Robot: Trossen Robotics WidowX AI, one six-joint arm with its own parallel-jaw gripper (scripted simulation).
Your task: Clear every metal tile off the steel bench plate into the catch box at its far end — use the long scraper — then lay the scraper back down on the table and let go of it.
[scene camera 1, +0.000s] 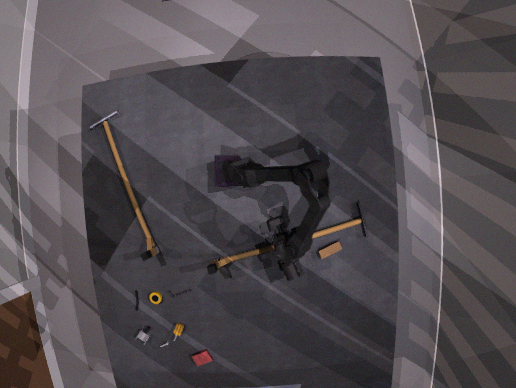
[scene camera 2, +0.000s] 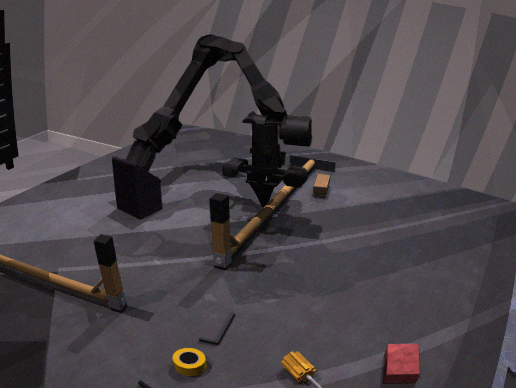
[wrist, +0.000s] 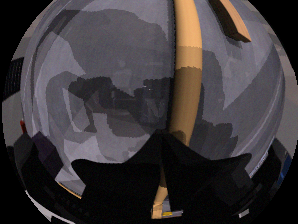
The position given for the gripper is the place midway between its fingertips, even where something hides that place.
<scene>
In view: the gripper (scene camera 2: 264, 206) and a long scraper (scene camera 2: 224, 245).
The long scraper shows as well in scene camera 1 (scene camera 1: 217, 262). The gripper shows as well in the wrist view (wrist: 160, 133).
</scene>
